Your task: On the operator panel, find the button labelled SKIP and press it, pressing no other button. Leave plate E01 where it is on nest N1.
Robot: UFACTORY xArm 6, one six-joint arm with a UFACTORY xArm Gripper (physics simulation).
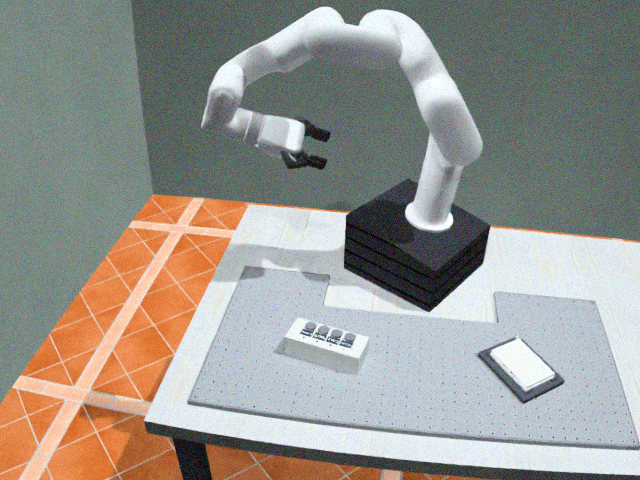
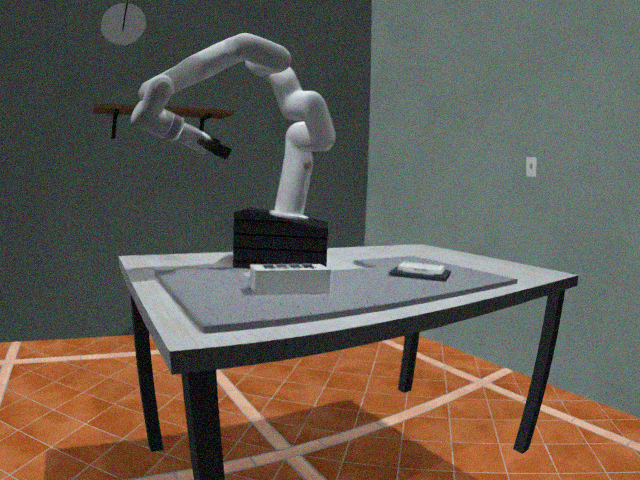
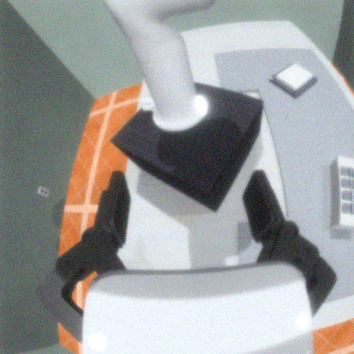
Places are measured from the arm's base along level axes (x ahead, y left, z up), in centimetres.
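Pixels of known places: gripper, fingertip midpoint: (image 1: 327, 150) (image 2: 223, 149); arm's base at its link origin: (image 1: 428, 217) (image 2: 288, 216).
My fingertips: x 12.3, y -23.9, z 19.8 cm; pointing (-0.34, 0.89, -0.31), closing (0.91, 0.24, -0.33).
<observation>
Ahead of a thing's pixels: the offset from my fingertips to its middle. "pt": to the spot under its first point. Level surfaces: height alone.
The operator panel @(dy +11.8, dx +31.0, dz -30.1 cm) (image 1: 324, 351) (image 2: 290, 279) (image 3: 338, 200) is a white box with a row of several round grey buttons and dark labels on its top. The labels are too blurred to tell which one reads SKIP. A white plate @(dy +53.6, dx +21.3, dz -31.0 cm) (image 1: 522, 363) (image 2: 421, 267) (image 3: 296, 76) lies flat on a dark nest @(pt dy +55.3, dx +30.1, dz -31.7 cm) (image 1: 525, 396) (image 2: 445, 275) (image 3: 298, 93) at the right of the board; no E01 or N1 marking can be read. My gripper (image 1: 326, 149) (image 2: 226, 151) (image 3: 189, 183) is open and empty, high above the table's back left, well away from the panel and the plate.
A grey perforated board @(dz -32.9 cm) (image 1: 413, 397) (image 2: 217, 304) (image 3: 305, 130) lies on the white table @(dz -34.2 cm) (image 1: 289, 227) (image 2: 155, 320). The black stacked base (image 1: 387, 263) (image 2: 280, 242) (image 3: 210, 165) under the arm stands behind the board. A wooden wall shelf (image 2: 180, 111) shows behind the arm.
</observation>
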